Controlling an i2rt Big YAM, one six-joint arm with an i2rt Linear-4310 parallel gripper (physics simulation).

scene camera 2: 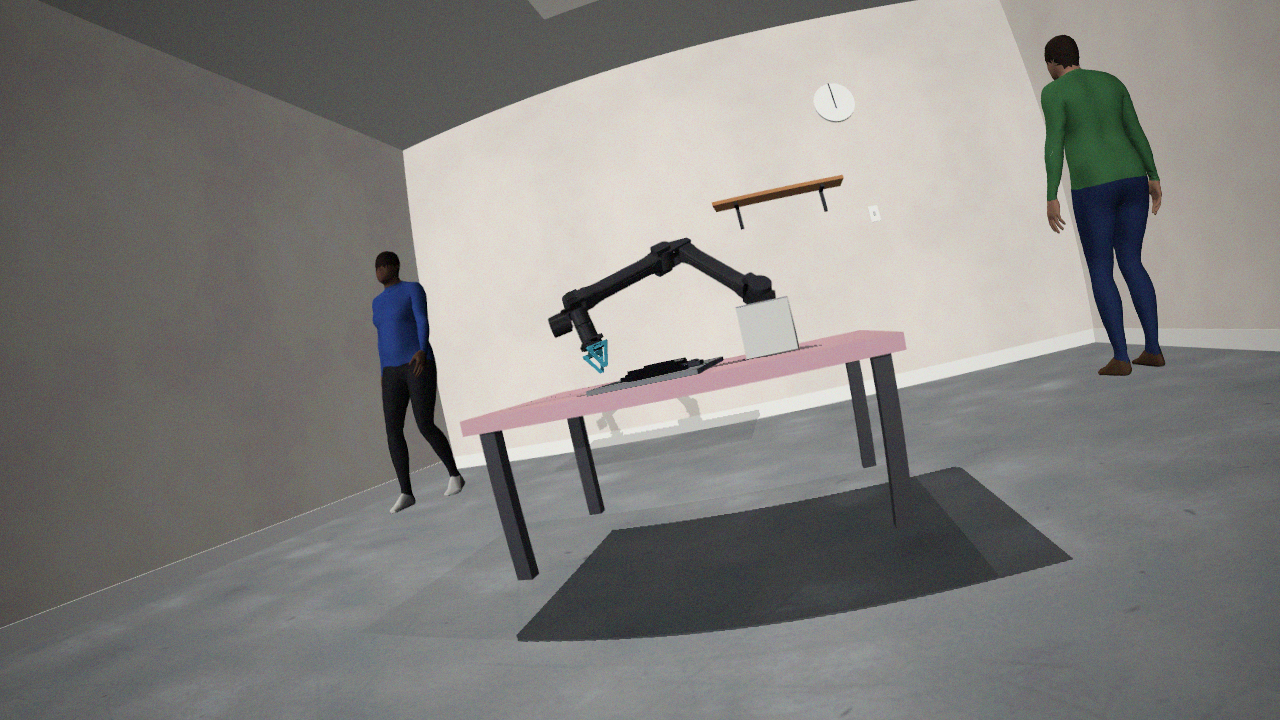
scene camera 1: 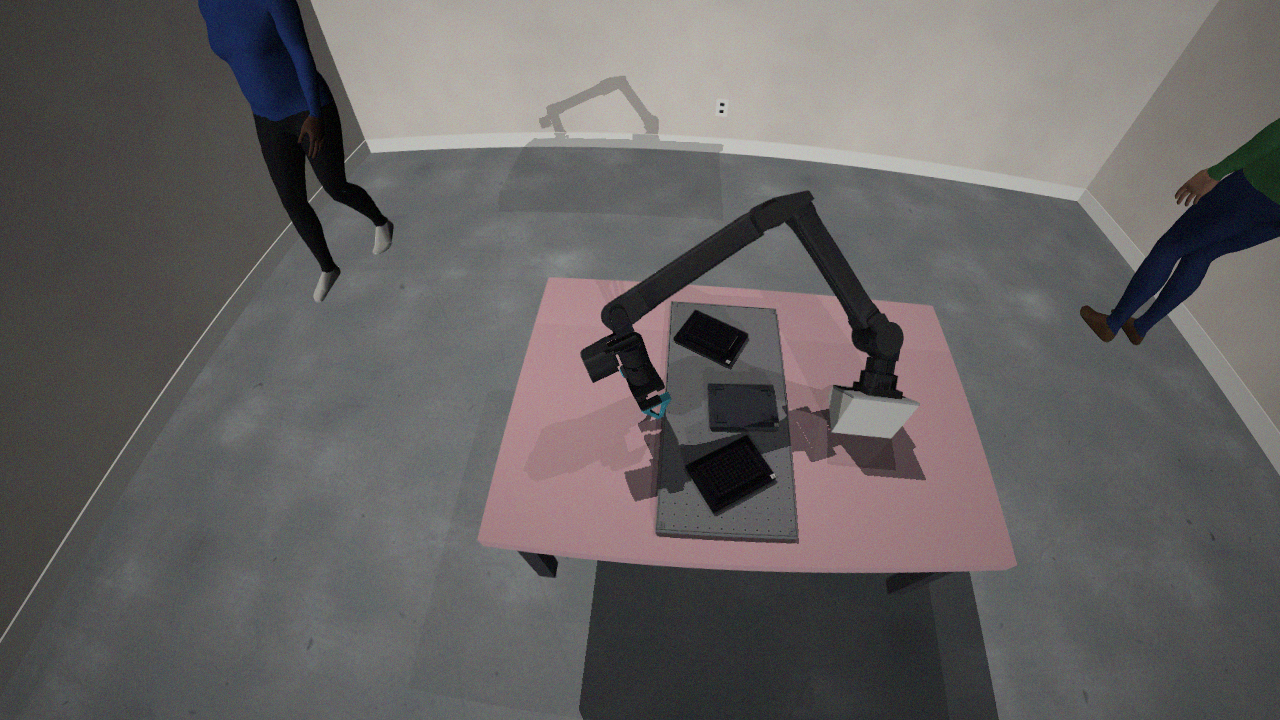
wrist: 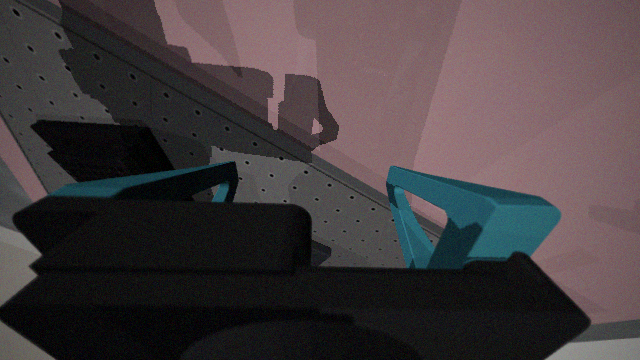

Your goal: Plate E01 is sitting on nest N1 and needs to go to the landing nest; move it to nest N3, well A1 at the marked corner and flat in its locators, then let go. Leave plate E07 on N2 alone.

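Note:
Black plate E01 sits turned on its nest at the near end of the perforated board; part of it shows at the left of the wrist view. Another black plate, E07, sits turned on its nest at the far end. The plate labels are not readable. The dark grey nest between them, N3, holds no plate. My gripper, with teal fingers, is open and empty. It hangs above the board's left edge, beside the middle nest and apart from both plates.
The board lies on a pink table. The arm's base stands at a white block right of the board. A person in blue and one in green stand away from the table.

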